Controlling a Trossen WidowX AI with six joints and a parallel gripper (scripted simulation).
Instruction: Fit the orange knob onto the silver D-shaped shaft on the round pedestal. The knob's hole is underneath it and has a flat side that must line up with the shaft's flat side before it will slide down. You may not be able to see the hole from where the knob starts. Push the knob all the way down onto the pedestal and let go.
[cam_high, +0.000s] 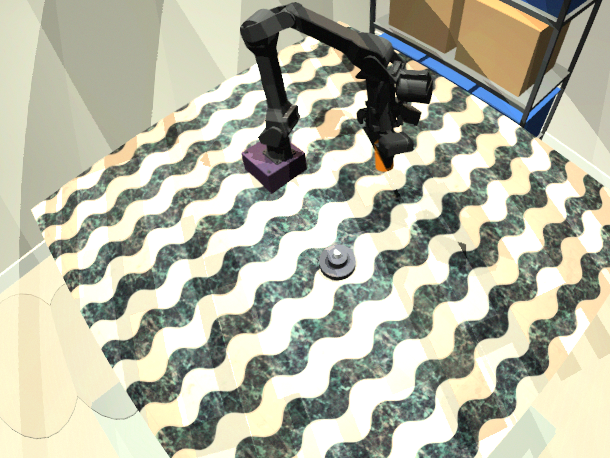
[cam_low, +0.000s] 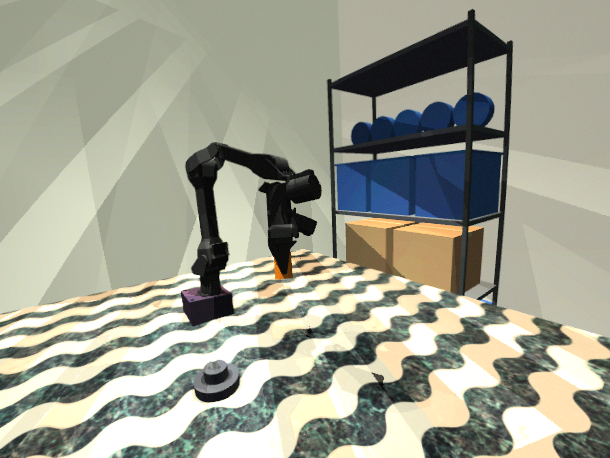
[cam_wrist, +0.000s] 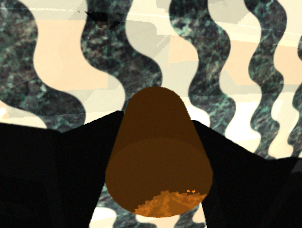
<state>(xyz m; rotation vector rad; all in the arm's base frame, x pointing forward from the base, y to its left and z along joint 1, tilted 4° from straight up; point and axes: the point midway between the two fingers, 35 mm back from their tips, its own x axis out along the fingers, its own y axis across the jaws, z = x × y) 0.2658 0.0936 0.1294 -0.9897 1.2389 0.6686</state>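
My gripper tip is 10 mm past the orange knob and 30 mm below it. Round my gripper tip: round grey pedestal 40 mm ahead, 190 mm to the right, 140 mm below.
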